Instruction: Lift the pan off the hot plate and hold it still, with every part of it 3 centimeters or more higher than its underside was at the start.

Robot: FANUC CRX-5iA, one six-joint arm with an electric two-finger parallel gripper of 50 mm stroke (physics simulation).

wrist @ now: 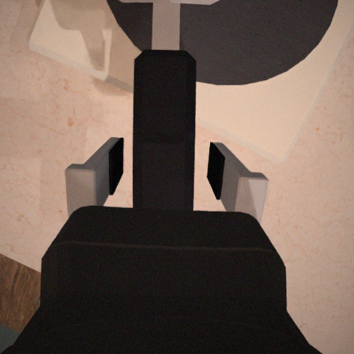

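Note:
The pan's black handle (164, 110) runs down the middle of the wrist view, between the two fingers, and its near end is hidden behind the gripper body. A grey metal neck (165, 30) joins it to the pan, of which a thin strip of grey rim (172, 1) shows at the top edge. My gripper (165, 157) is open, with one finger on each side of the handle and a gap on both sides. The hot plate (260, 120) is a pale slab with a dark round heating disc (250, 45), at the top.
A pale, veined table top (310, 225) lies beneath. A shadow falls across the hot plate's left part. A brown wooden surface (17, 282) shows at the lower left, beyond the table top's edge.

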